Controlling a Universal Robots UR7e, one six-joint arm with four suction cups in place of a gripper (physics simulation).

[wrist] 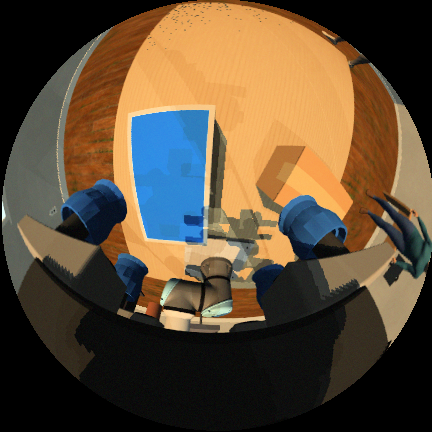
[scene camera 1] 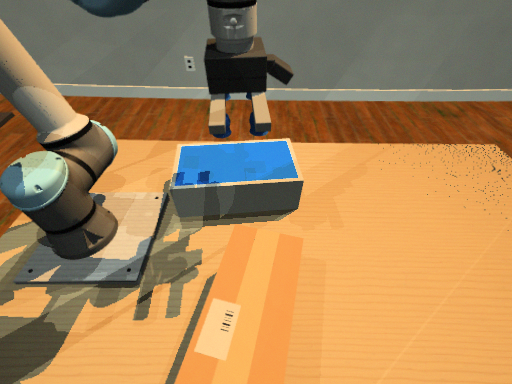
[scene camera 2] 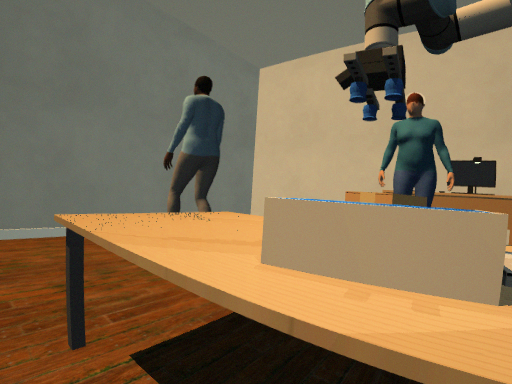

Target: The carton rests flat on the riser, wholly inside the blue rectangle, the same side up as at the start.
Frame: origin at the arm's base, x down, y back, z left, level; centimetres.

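Seen in the pictures: hand, its tool point: (wrist: 199,249) (scene camera 1: 239,112) (scene camera 2: 380,109); arm's base, origin of its link: (wrist: 215,266) (scene camera 1: 87,233).
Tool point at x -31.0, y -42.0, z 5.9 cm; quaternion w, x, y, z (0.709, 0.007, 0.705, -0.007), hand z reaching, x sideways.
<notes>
Pixels of each thing's top centre, then the offset from my tool point to it. Level surfaces: height alone.
- carton, centre of its top: (scene camera 1: 250,300) (wrist: 324,201) (scene camera 2: 389,194) dy -0.3, dx +18.0, dz -31.5 cm
- riser, centre of its top: (scene camera 2: 377,204) (wrist: 166,184) (scene camera 1: 236,161) dy +1.4, dx +20.8, dz +9.8 cm
- blue rectangle, centre of its top: (scene camera 2: 377,204) (wrist: 166,184) (scene camera 1: 236,161) dy +1.4, dx +20.8, dz +9.8 cm
- table, height of its surface: dx +32.8 cm
The carton (scene camera 1: 280,300) (wrist: 300,185) is orange with a paler tape stripe and lies on the table beside the riser, apart from it. Its white barcode label faces up in scene camera 1. It does not show in scene camera 2. The riser (scene camera 1: 237,201) (scene camera 2: 380,250) (wrist: 219,167) is a grey box with a pale rim. The blue rectangle (scene camera 1: 235,157) (wrist: 167,145) covers most of its top, with no carton on it. My gripper (scene camera 1: 240,127) (scene camera 2: 380,101) (wrist: 201,245) has four blue suction cups, holds nothing and hangs above the riser, clear of it.
The arm's base plate (scene camera 1: 130,225) stands on the table (scene camera 1: 400,250) (scene camera 2: 200,250) (wrist: 285,75), left of the riser in scene camera 1. Two people (scene camera 2: 202,125) (scene camera 2: 417,145) stand beyond the table. A desk with a monitor (scene camera 2: 475,173) is at the back.
</notes>
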